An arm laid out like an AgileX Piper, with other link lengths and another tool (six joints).
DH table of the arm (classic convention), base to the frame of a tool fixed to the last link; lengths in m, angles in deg. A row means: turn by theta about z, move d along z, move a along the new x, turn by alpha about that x. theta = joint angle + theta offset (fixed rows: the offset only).
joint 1: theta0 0  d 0.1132  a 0  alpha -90
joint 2: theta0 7.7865  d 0  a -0.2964  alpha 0
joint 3: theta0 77.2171  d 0  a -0.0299  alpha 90
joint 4: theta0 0  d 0.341  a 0  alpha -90
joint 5: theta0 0  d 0  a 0  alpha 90
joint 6: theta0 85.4  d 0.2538  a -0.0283  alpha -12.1
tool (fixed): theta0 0  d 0.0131  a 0  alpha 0
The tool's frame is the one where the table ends.
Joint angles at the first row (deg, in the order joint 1, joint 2, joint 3, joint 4, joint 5, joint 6):
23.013, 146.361, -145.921, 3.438, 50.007, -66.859
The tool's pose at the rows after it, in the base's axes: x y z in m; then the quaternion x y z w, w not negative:
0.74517 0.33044 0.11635 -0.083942 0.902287 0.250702 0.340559
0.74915 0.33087 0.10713 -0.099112 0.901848 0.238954 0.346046
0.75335 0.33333 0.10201 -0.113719 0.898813 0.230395 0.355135
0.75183 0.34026 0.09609 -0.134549 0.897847 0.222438 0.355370
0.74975 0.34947 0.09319 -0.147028 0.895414 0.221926 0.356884
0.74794 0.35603 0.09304 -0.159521 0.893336 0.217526 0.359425
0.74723 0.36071 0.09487 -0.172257 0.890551 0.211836 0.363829
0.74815 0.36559 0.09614 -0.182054 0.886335 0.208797 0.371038
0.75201 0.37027 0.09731 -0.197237 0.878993 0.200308 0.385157
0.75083 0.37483 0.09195 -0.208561 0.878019 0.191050 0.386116
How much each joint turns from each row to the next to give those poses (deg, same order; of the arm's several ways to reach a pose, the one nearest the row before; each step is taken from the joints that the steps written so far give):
0.605, 1.203, 0.000, -0.389, -1.258, -1.891
0.132, 0.975, -0.004, -1.125, -1.268, -1.319
0.217, 0.784, 0.011, -0.975, -1.681, -1.160
0.504, 0.552, -0.001, -0.412, -0.515, -1.922
0.608, 0.389, -0.009, 0.006, -0.702, -0.949
0.547, 0.115, 0.008, -0.543, -0.416, -0.770
0.412, 0.005, -0.009, -0.655, -0.470, -0.877
0.346, 0.189, 0.009, -0.501, -1.081, -0.622
0.366, 0.478, -0.012, -1.309, -2.067, -0.858
0.537, 0.486, 0.006, -1.323, -0.412, -0.251

